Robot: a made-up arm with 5 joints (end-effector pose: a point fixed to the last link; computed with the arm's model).
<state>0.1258 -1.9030 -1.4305 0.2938 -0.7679</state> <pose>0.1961 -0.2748 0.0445 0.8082 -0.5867 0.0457 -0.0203</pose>
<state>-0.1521 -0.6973 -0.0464 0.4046 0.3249</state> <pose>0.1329 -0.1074 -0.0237 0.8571 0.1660 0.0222 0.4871</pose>
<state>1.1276 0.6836 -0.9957 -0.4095 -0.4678</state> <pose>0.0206 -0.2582 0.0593 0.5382 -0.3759 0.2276 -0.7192</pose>
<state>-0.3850 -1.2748 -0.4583 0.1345 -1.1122</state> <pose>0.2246 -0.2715 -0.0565 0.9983 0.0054 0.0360 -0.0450</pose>
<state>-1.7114 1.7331 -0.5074 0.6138 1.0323</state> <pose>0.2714 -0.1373 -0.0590 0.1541 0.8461 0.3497 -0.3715</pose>
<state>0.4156 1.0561 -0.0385 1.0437 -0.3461</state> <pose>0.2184 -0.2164 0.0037 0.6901 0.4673 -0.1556 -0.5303</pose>
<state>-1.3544 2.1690 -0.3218 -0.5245 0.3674</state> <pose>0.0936 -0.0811 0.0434 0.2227 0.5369 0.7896 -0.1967</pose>
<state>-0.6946 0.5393 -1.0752 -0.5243 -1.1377</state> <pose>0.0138 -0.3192 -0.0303 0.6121 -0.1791 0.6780 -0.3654</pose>
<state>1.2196 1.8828 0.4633 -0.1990 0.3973</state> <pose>0.1424 -0.3016 0.0497 0.6532 -0.3805 -0.2914 -0.5861</pose>
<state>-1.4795 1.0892 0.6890 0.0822 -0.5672</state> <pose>0.1170 -0.1105 -0.0971 0.5096 0.5479 0.3607 -0.5568</pose>
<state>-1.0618 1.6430 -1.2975 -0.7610 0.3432</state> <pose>0.0650 -0.1438 0.0896 0.1541 0.6078 0.7631 0.1565</pose>
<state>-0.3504 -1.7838 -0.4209 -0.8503 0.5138</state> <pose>0.2537 -0.1751 -0.0465 0.4576 -0.5810 -0.2394 0.6291</pose>
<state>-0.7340 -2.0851 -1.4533 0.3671 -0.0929</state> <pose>0.1626 -0.1803 -0.0681 0.8891 -0.2192 0.0992 0.3895</pose>
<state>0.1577 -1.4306 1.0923 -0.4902 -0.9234</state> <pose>0.2833 -0.1367 0.0704 0.7705 0.2608 -0.4484 0.3705</pose>
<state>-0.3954 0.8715 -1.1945 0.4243 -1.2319</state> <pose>0.0338 -0.1647 0.0571 0.1068 0.0632 0.7496 -0.6502</pose>
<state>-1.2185 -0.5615 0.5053 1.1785 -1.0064</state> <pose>0.1266 -0.1014 0.0265 0.3897 0.8652 0.2535 0.1879</pose>
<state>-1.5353 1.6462 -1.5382 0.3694 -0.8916</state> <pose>0.1175 -0.2233 0.0835 0.3651 -0.0171 -0.9307 0.0150</pose>
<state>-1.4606 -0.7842 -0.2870 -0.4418 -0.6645</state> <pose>0.2298 -0.1561 -0.1103 0.9127 0.4086 0.0046 0.0025</pose>
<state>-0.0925 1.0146 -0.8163 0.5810 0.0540</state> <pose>0.1893 -0.1716 -0.0502 0.5897 0.5026 0.3348 -0.5362</pose>
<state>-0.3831 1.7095 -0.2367 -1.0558 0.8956</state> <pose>0.0426 -0.0885 -0.0454 0.7015 0.3097 0.6406 -0.0398</pose>
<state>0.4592 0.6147 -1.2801 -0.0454 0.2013</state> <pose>0.0940 -0.1889 -0.0485 0.7288 0.0950 0.5434 -0.4055</pose>
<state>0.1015 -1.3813 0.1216 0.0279 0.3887</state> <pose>0.1341 -0.1518 -0.0682 0.6126 -0.1922 -0.0609 0.7642</pose>
